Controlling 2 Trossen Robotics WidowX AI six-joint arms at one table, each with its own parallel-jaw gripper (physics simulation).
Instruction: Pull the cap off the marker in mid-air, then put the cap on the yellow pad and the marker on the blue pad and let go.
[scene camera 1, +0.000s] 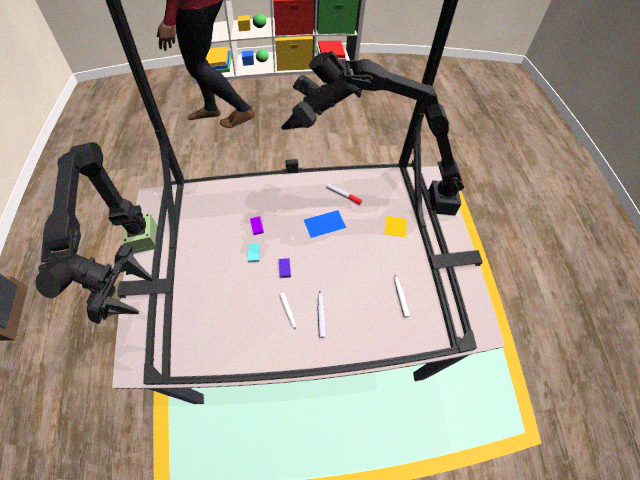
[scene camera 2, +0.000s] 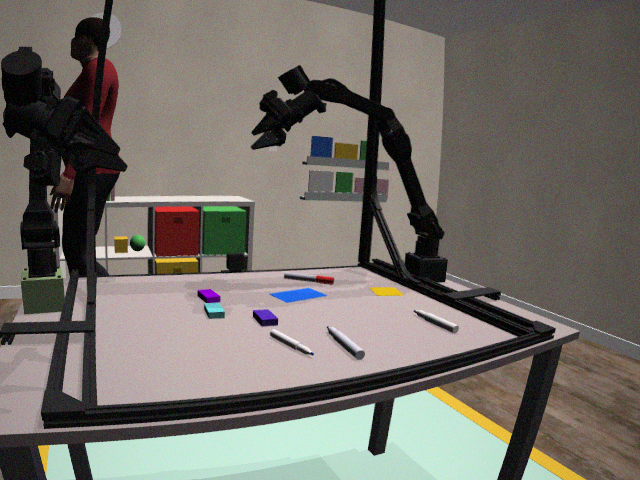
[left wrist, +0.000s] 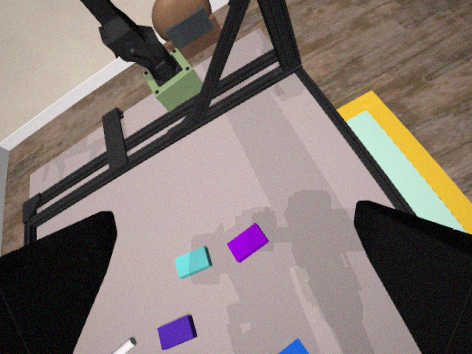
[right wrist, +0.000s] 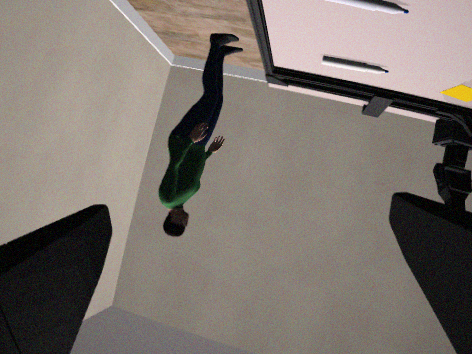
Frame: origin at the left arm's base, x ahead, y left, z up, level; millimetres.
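Seen in the pictures: left gripper, between the fingertips: (scene camera 1: 286, 123) (scene camera 2: 252, 141) (left wrist: 236, 218); right gripper, between the fingertips: (scene camera 1: 146, 295) (scene camera 2: 122, 160) (right wrist: 251, 213); left arm's base, origin of its link: (scene camera 1: 447, 191) (scene camera 2: 426, 256) (right wrist: 457, 146); right arm's base, origin of its link: (scene camera 1: 136, 227) (scene camera 2: 41, 273) (left wrist: 166, 71).
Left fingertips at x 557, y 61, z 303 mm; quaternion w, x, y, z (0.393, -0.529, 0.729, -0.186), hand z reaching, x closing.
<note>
Pixels of each thing's top centre, then the offset from my left fingertips to it.
- marker, centre of its top: (scene camera 2: 308, 274) (scene camera 1: 343, 192) 186 mm back, 57 mm right, 356 mm down
- yellow pad, centre of its top: (right wrist: 464, 93) (scene camera 2: 386, 291) (scene camera 1: 395, 226) 372 mm back, 59 mm left, 374 mm down
- purple block, centre of its top: (left wrist: 246, 241) (scene camera 2: 208, 293) (scene camera 1: 256, 224) 102 mm ahead, 103 mm left, 360 mm down
- cyan block, centre of its top: (left wrist: 191, 261) (scene camera 2: 214, 307) (scene camera 1: 253, 251) 95 mm ahead, 207 mm left, 360 mm down
- violet block, centre of its top: (left wrist: 174, 332) (scene camera 2: 265, 314) (scene camera 1: 284, 267) 10 mm back, 252 mm left, 360 mm down
The marker (scene camera 1: 337, 190) (scene camera 2: 298, 277) lies at the back of the table, its red cap (scene camera 1: 355, 198) (scene camera 2: 325, 279) on its right end. The blue pad (scene camera 1: 324, 223) (scene camera 2: 298, 295) lies in front of it; a corner of the blue pad (left wrist: 295, 348) shows in the left wrist view. The yellow pad (scene camera 1: 395, 226) (scene camera 2: 386, 291) (right wrist: 460, 93) lies farther right. My left gripper (scene camera 1: 290, 124) (scene camera 2: 252, 141) (left wrist: 236, 218) is open and empty, high above the back of the table. My right gripper (scene camera 1: 144, 295) (scene camera 2: 123, 166) (right wrist: 251, 213) is open and empty, raised at the table's left side.
A purple block (scene camera 1: 256, 225), a cyan block (scene camera 1: 253, 252) and a violet block (scene camera 1: 284, 267) lie left of the blue pad. Three white pens (scene camera 1: 287, 310) (scene camera 1: 321, 314) (scene camera 1: 401, 296) lie toward the front. A black frame (scene camera 1: 310, 369) borders the table.
</note>
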